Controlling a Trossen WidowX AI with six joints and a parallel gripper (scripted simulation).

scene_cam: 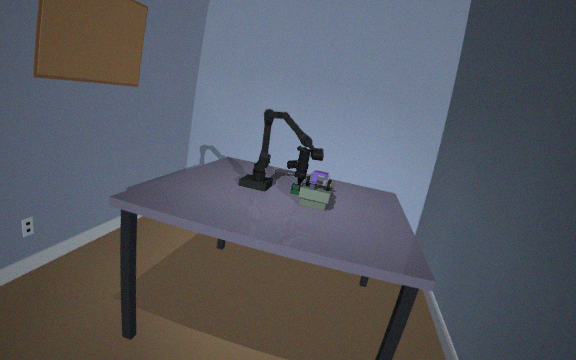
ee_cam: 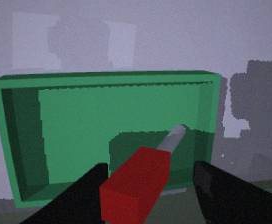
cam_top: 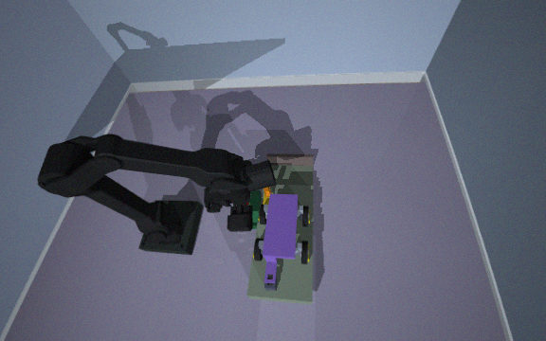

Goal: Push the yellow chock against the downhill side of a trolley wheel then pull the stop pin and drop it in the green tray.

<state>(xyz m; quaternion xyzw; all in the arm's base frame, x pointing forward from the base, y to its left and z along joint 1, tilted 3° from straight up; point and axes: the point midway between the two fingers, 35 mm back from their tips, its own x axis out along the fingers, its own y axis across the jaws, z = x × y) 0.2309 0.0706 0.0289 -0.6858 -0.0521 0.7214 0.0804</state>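
The red-headed stop pin is 10 mm below my gripper tip. Round my gripper tip: purple trolley (110 mm to the right, 100 mm ahead, 70 mm above); then green tray (60 mm below, 10 mm to the right); then pale green ramp (110 mm to the right, 100 mm ahead).
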